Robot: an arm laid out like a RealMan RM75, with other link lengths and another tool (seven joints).
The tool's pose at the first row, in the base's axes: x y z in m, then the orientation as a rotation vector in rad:
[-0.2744, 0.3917, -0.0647, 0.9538, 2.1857, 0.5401]
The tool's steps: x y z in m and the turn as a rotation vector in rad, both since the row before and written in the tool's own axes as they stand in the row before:
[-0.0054, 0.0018, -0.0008, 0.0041, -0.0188, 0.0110]
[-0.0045, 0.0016, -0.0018, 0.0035, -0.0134, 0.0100]
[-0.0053, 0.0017, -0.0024, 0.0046, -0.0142, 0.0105]
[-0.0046, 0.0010, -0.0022, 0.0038, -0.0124, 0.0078]
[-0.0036, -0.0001, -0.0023, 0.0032, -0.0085, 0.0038]
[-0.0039, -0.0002, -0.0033, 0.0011, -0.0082, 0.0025]
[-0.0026, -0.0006, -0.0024, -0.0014, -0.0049, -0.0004]
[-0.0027, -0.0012, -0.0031, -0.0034, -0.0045, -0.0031]
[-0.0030, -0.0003, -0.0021, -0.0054, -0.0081, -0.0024]
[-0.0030, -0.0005, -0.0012, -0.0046, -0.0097, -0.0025]
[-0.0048, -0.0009, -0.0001, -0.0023, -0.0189, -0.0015]
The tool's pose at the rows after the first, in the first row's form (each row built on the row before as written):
[-0.2714, 0.3887, -0.0608, 0.9699, 2.1668, 0.5300]
[-0.2698, 0.3861, -0.0567, 0.9840, 2.1527, 0.5232]
[-0.2683, 0.3829, -0.0518, 0.9992, 2.1381, 0.5150]
[-0.2674, 0.3798, -0.0477, 1.0107, 2.1258, 0.5074]
[-0.2676, 0.3768, -0.0447, 1.0171, 2.1182, 0.5009]
[-0.2685, 0.3735, -0.0409, 1.0209, 2.1104, 0.4960]
[-0.2695, 0.3710, -0.0385, 1.0199, 2.1056, 0.4942]
[-0.2713, 0.3681, -0.0360, 1.0148, 2.1014, 0.4934]
[-0.2718, 0.3655, -0.0335, 1.0095, 2.0928, 0.4927]
[-0.2717, 0.3628, -0.0317, 1.0046, 2.0832, 0.4902]
[-0.2703, 0.3585, -0.0299, 1.0026, 2.0661, 0.4805]

